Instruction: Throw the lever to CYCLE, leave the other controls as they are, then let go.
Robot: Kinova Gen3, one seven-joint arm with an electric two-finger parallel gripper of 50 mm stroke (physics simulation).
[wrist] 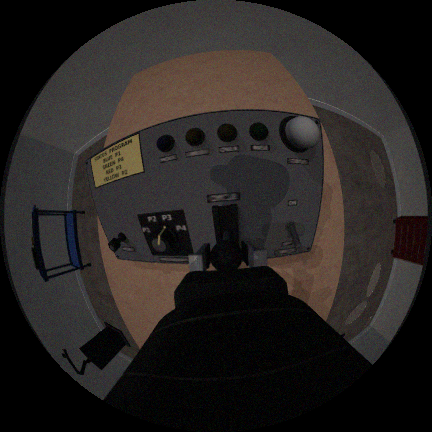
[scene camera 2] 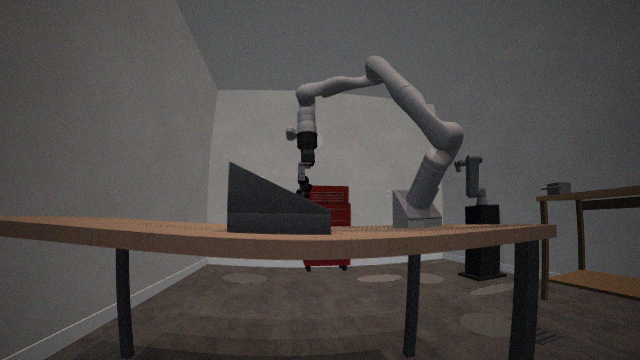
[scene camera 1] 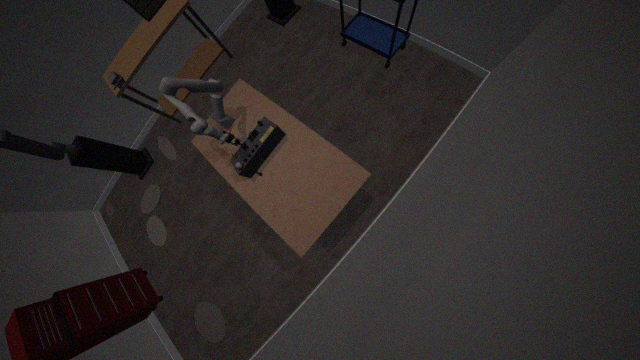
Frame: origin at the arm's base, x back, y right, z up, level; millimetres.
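Where they show: gripper, fingertip midpoint: (wrist: pixel 225 250) (scene camera 2: pixel 301 181) (scene camera 1: pixel 238 142); arm's base at its link origin: (scene camera 2: pixel 417 201) (scene camera 1: pixel 219 116).
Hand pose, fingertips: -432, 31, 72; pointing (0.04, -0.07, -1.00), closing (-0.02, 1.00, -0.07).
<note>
Things, the pixels of their top centre, and the offset from my fingertips, as dx, dy, dz. "pt": a spot on its surface instead. Level surfaces: height alone.
- lever at its top centre: (wrist: pixel 225 261) +6, +0, +25
- dark slot at a spot on its surface: (wrist: pixel 224 215) pt -43, -2, -65
- program dial at its top centre: (wrist: pixel 155 242) -3, -120, -40
- small black knob at its top centre: (wrist: pixel 109 245) +8, -240, -33
- toggle switch at its top centre: (wrist: pixel 298 237) -2, +120, -40
- white dome at a spot on its surface: (wrist: pixel 302 132) pt -145, +111, +29
- yellow card at its top centre: (wrist: pixel 106 160) (scene camera 1: pixel 265 133) -156, -210, +4
- table at its surface level: dz -170
The control box (scene camera 1: pixel 258 147) (scene camera 2: pixel 270 210) (wrist: pixel 190 175) is a dark grey sloped panel on the table. The lever (wrist: pixel 227 254) has a round black knob and stands in a dark slot (wrist: pixel 224 215) below a label plate too blurred to read in the wrist view. The knob is toward the slot's near end, away from that label. My gripper (scene camera 1: pixel 240 143) (scene camera 2: pixel 303 191) (wrist: pixel 225 250) is shut on the knob, one finger on each side. The slot's near end is hidden behind the knob and gripper.
The panel also bears a program dial (wrist: pixel 162 240), a small black knob (wrist: pixel 118 242), a toggle switch (wrist: pixel 293 236), several round coloured buttons or lamps along the top, a white dome (wrist: pixel 302 132) and a yellow card (wrist: pixel 117 160). A red tool cabinet (scene camera 1: pixel 85 315) stands beyond the table (scene camera 1: pixel 310 210).
</note>
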